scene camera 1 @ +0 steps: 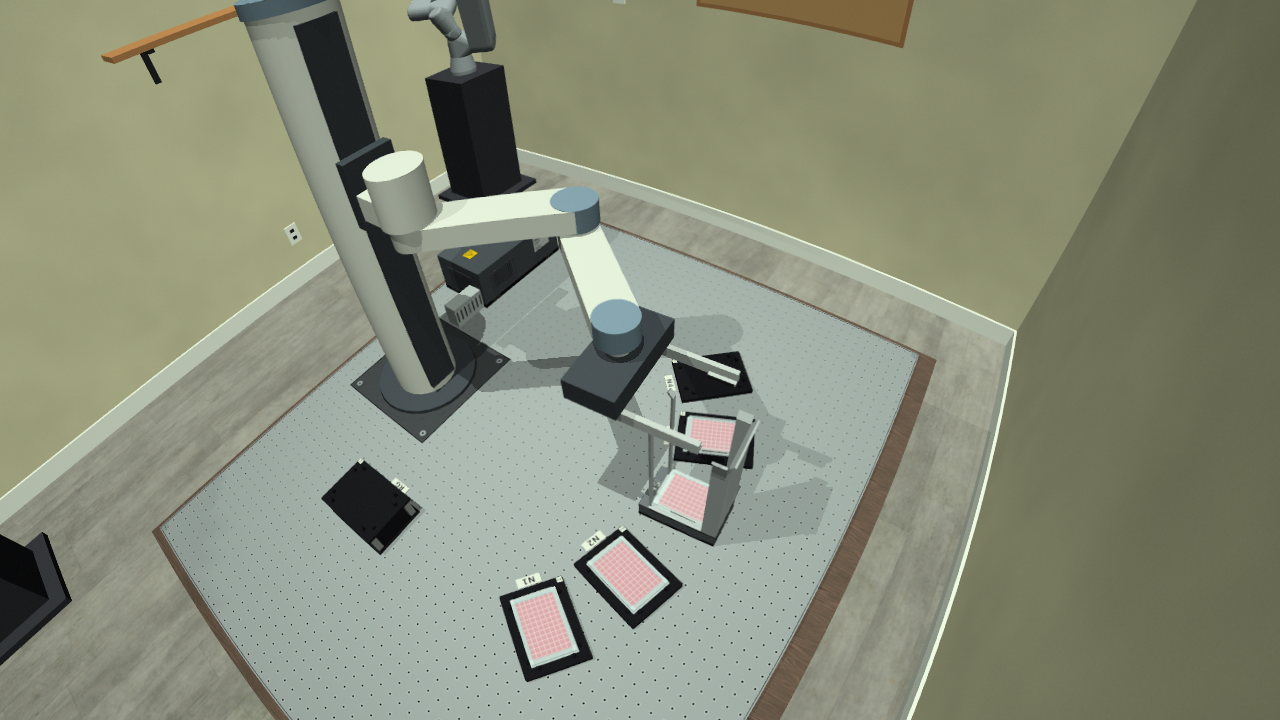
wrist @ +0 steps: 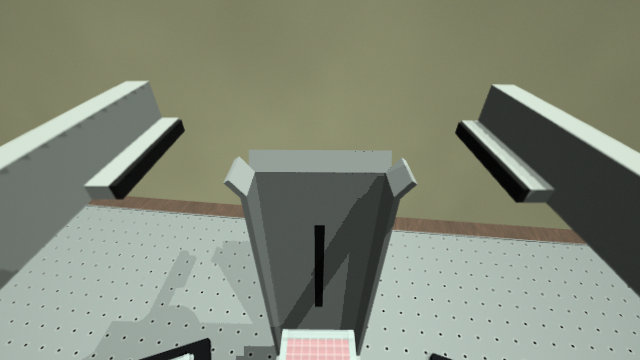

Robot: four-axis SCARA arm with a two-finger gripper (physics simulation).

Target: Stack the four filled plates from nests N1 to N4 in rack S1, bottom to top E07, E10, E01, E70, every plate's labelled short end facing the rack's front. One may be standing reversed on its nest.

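Frame: origin at the arm's base, x ahead, y left, z up, level; metres.
Seen in the pictures: gripper, fingertip midpoint: (scene camera 1: 720,411) (wrist: 320,107); arm's base, link origin: (scene camera 1: 429,375).
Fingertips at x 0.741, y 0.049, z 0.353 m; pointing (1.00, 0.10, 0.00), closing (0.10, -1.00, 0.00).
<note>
Offsets run from my fingertips to a thing's middle. "*": to the spot under its first point. Level surfaces: height alone.
My gripper (scene camera 1: 718,410) (wrist: 320,107) is open and empty, high above rack S1 {dy -0.004, dx -0.031, dz -0.195 m} (scene camera 1: 723,492) (wrist: 350,200), whose tall grey back wall shows between the finger bars in the wrist view. A pink-filled plate {dy -0.002, dx -0.024, dz -0.291 m} (scene camera 1: 682,497) (wrist: 319,350) lies flat low in the rack. Another filled plate {dy +0.166, dx -0.067, dz -0.322 m} (scene camera 1: 712,434) lies on the nest beside the rack, partly behind a finger. A filled plate {dy -0.180, dx -0.050, dz -0.322 m} (scene camera 1: 628,573) lies on nest N2 {* dy -0.244, dx +0.007, dz -0.329 m} (scene camera 1: 633,619), and another filled plate {dy -0.345, dx -0.112, dz -0.322 m} (scene camera 1: 543,625) lies on nest N1 {* dy -0.425, dx -0.080, dz -0.329 m} (scene camera 1: 529,673). Nest N4 {dy +0.314, dx -0.160, dz -0.330 m} (scene camera 1: 702,389) holds no plate. The plates' labels are not readable.
A black fixture {dy -0.381, dx -0.548, dz -0.306 m} (scene camera 1: 369,501) stands at the left of the perforated table {dz -0.341 m} (scene camera 1: 465,573). A dark box {* dy +0.278, dx -0.774, dz -0.258 m} (scene camera 1: 501,268) stands behind the arm's column (scene camera 1: 308,170). A black pedestal (scene camera 1: 474,129) with a small grey arm stands beyond the table.
</note>
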